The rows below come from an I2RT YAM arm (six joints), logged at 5 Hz.
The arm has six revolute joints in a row. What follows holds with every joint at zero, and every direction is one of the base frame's. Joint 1 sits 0.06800 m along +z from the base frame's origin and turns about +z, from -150.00 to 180.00 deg. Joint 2 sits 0.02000 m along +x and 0.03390 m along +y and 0.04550 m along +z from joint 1 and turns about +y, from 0.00 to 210.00 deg. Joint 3 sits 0.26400 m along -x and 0.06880 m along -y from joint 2 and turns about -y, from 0.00 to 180.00 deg. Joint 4 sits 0.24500 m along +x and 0.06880 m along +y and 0.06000 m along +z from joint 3 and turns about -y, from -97.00 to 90.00 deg. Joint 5 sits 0.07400 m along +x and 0.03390 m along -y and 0.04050 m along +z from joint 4 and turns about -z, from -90.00 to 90.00 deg. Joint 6 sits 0.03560 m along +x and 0.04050 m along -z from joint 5 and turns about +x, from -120.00 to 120.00 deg. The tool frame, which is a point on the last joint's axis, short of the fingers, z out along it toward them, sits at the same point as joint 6; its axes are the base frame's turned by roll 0.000, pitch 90.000 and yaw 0.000 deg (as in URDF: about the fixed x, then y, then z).
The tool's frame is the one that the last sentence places.
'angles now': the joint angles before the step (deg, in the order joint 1, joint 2, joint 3, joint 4, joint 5, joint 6). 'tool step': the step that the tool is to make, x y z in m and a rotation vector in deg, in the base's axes. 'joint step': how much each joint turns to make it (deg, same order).
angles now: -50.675 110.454 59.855 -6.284 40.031 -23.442
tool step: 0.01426 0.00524 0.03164 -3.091 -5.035 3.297
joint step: 2.032 -4.109 1.531 -0.066 -2.229 0.066
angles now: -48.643 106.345 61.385 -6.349 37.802 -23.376
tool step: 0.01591 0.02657 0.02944 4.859 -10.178 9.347
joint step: 3.651 -6.141 -0.022 -4.218 -11.913 2.886
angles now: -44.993 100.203 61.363 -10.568 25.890 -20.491
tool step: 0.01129 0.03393 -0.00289 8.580 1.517 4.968
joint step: 4.853 -1.508 -0.021 -9.748 -4.328 3.323
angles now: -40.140 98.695 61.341 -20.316 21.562 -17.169
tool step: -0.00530 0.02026 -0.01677 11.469 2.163 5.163
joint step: 1.223 0.088 -1.770 -7.125 -8.437 0.000
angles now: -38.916 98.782 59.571 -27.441 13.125 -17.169
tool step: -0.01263 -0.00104 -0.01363 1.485 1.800 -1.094
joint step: -1.574 0.240 -2.776 0.787 -0.175 -0.458
